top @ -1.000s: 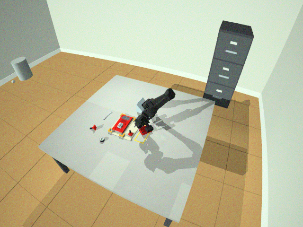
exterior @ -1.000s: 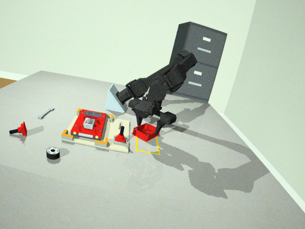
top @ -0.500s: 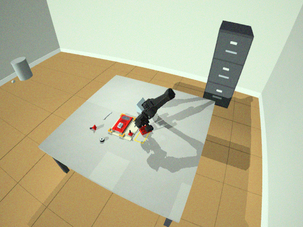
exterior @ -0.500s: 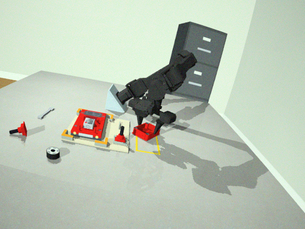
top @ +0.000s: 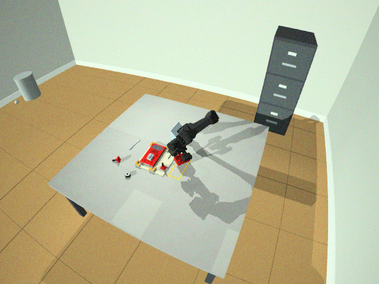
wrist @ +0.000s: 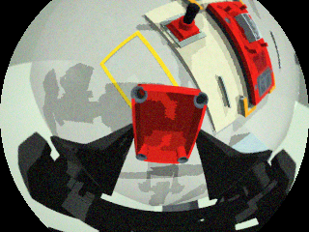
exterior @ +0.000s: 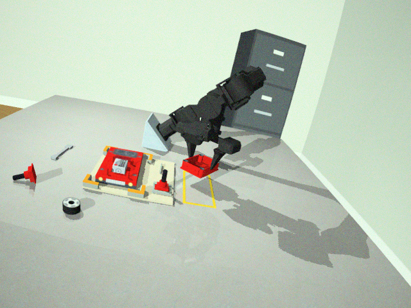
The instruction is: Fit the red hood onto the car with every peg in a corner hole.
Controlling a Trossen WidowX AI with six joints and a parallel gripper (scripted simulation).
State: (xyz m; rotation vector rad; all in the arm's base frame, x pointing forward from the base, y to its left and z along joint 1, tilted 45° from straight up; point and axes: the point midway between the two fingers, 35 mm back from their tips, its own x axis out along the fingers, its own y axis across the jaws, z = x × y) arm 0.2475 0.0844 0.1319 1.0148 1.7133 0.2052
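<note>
Now: the black post 110 mm ahead of my gripper tip, 90 mm to the right of it and 20 mm below it. Round my gripper tip: red hood (10 mm below); then black wheel (280 mm ahead, 260 mm to the right, 50 mm below); then white engine block (80 mm ahead, 210 mm to the right, 30 mm below).
</note>
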